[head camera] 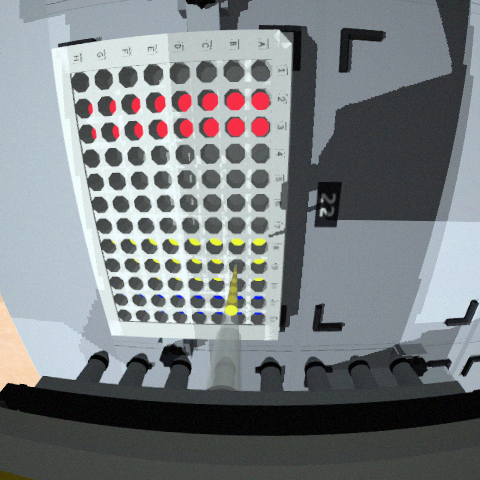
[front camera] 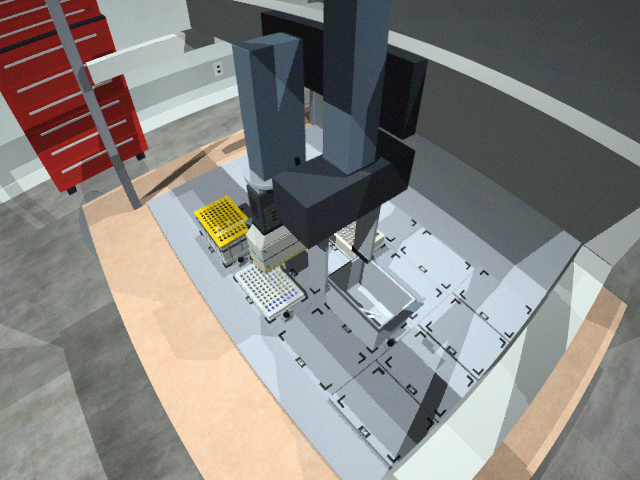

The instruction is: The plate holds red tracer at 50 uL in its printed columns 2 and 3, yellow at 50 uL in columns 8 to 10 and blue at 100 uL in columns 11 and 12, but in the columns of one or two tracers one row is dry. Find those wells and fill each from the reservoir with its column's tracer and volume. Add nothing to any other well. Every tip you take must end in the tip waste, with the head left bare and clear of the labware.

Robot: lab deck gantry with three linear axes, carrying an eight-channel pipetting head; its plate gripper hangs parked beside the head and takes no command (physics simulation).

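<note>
The white 96-well plate (front camera: 251, 299) (head camera: 150, 329) lies under the pipetting head (front camera: 266, 245). One tip (head camera: 232, 300) is on the head, its fine end in line with well B9; the other nozzles shown are bare. The tip looks yellow inside. Red shows in columns 2 and 3, rows A to H. Yellow shows across column 8. B9 (head camera: 236, 265) and B10 look dark beside the tip, while A and C show yellow there. Row H of columns 9 to 12 is hard to see. Blue shows in columns 11 and 12. The parked plate gripper (front camera: 342, 273) hangs open and empty.
The yellow tip rack (front camera: 222, 222) stands left of the head. The reservoir (front camera: 343, 246) is behind the gripper, partly hidden. The grey tip waste bin (front camera: 354, 310) stands right of the plate, with pale tips inside. A dark carriage block (front camera: 310, 201) holds the gripper.
</note>
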